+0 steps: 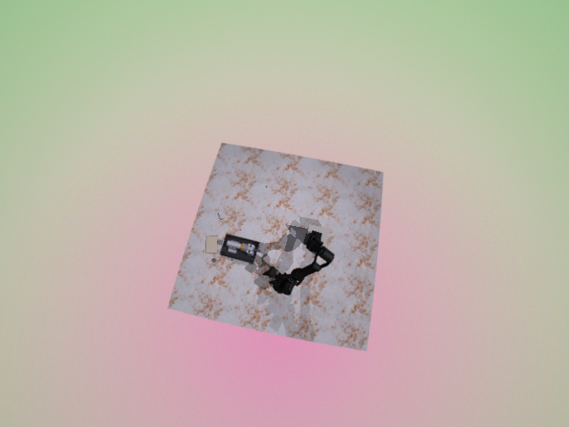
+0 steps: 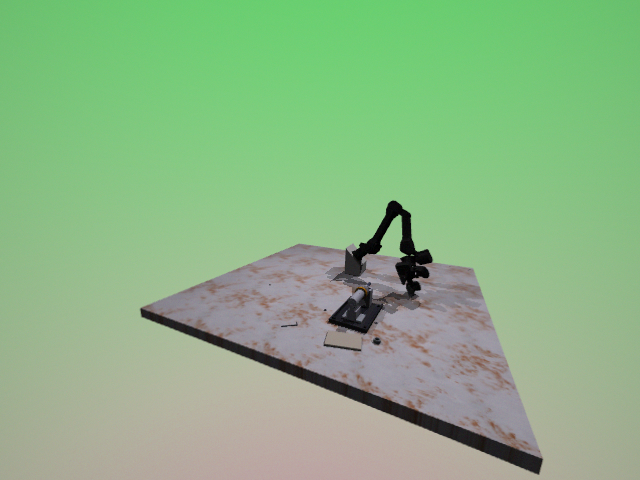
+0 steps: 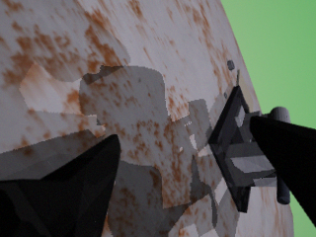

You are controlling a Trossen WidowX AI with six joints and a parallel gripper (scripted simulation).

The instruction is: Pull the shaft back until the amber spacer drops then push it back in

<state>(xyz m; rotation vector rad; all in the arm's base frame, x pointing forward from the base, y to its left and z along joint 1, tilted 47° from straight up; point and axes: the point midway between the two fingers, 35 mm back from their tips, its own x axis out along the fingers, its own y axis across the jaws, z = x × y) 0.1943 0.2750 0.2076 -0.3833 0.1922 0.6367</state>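
Now: gripper tip 20 cm short of the amber spacer, 14 cm to the left of it and 3 cm below it. The rest, counted from my gripper tip: thin dark pin: 44 cm ahead, 31 cm to the right, 5 cm below; then dark ring: 37 cm ahead, 4 cm below, 1 cm to the right; then beige card: 43 cm ahead, 11 cm to the right, 5 cm below.
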